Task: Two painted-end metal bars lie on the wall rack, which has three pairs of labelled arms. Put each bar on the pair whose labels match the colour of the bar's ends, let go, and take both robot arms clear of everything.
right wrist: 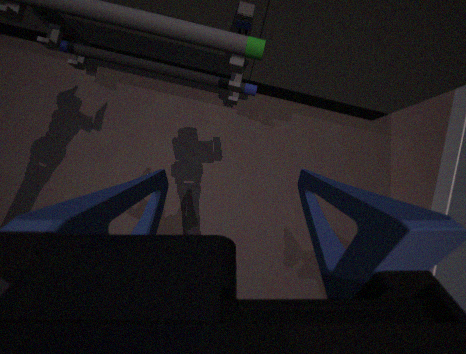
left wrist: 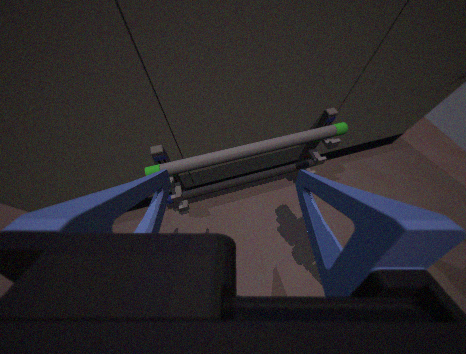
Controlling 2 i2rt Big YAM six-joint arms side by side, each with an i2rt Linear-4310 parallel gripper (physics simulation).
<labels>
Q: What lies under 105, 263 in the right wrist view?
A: My right gripper.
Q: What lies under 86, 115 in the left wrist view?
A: A dark wall.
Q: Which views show my left gripper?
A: The left wrist view only.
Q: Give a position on a green-ended bar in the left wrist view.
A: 209, 159
</labels>
